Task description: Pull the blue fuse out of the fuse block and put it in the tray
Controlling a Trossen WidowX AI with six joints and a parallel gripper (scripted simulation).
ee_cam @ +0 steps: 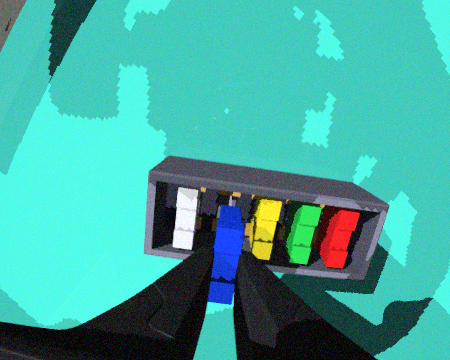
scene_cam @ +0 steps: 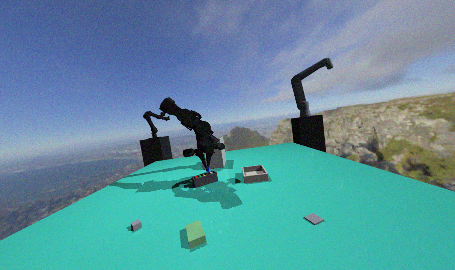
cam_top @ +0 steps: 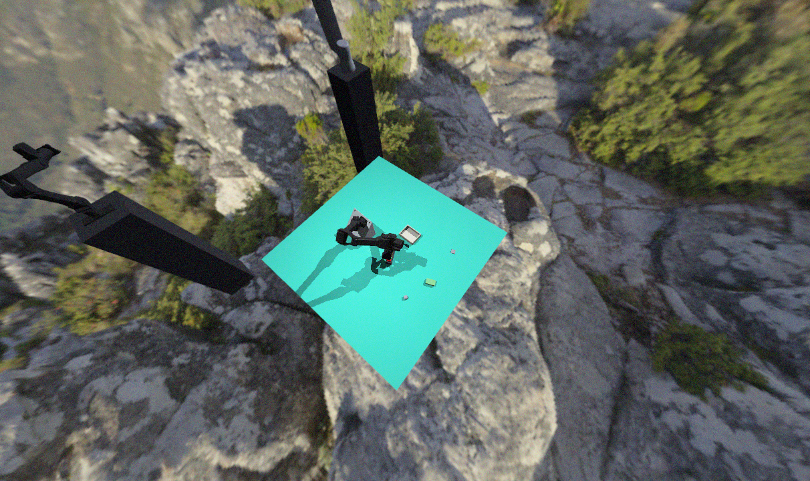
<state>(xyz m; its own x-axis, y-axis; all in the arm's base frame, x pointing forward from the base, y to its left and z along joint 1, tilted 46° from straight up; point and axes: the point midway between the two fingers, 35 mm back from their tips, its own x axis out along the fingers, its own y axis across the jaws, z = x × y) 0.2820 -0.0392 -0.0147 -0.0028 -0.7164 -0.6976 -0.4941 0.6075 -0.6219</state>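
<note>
The yellow fuse lies 4 cm below my gripper tip, 2 cm to the right of it and 1 cm ahead of it. Round my gripper tip: white fuse 4 cm below, 2 cm to the left, 1 cm behind; blue fuse 1 cm below; green fuse 4 cm below, 3 cm to the right, 2 cm ahead.
</note>
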